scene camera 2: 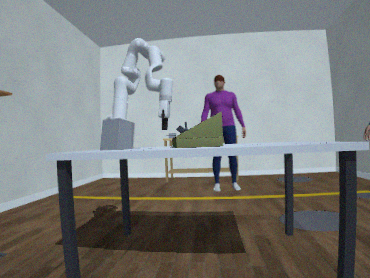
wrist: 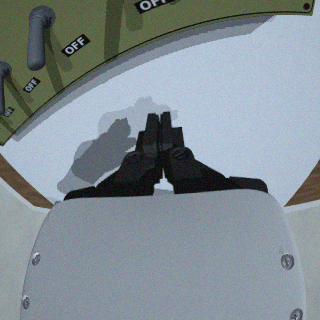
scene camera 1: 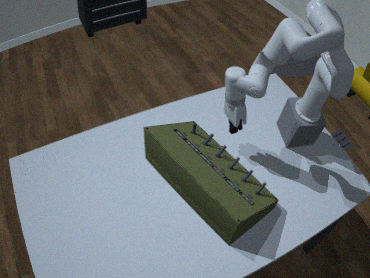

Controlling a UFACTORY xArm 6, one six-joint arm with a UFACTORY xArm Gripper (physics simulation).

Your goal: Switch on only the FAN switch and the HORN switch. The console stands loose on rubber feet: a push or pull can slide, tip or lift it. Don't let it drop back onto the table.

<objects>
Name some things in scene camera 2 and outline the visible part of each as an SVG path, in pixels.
An olive wedge-shaped console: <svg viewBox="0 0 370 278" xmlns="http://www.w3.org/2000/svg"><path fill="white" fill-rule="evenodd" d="M222 112L190 129L187 129L187 122L185 122L185 128L180 125L176 129L180 132L180 135L172 139L172 146L175 148L223 146Z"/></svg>
</objects>
